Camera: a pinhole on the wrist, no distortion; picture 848 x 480 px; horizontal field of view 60.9 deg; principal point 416.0 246.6 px. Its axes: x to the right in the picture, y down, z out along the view. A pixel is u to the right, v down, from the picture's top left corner.
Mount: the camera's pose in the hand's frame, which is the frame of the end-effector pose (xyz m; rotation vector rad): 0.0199 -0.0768 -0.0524 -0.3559 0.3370 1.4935
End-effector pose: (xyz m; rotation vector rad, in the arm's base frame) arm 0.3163 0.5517 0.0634 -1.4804 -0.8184 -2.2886
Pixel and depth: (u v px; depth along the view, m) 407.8 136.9 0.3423
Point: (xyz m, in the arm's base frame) 0.5105 0.6612 0.2273
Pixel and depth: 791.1 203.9 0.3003
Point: 0.5100 0.4932 0.2090
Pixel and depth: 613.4 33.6 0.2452
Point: 0.4250 0.5745 0.2191
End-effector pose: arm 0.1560 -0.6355 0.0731 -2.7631 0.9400 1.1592
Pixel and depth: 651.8 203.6 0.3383
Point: -0.0412 -0.7512 -0.0693
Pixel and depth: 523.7 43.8 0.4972
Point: -0.0977 -0.8019 -0.2566
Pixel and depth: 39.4 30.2 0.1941
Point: 0.1331 -0.5650 -0.1154
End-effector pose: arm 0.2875 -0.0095 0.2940 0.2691 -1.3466 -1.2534
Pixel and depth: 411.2 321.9 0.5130
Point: 0.0328 0.2737 0.5072
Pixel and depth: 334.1 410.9 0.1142
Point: 0.2241 0.0082 0.2775
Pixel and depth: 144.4 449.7 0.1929
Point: 0.1439 0.0723 0.2741
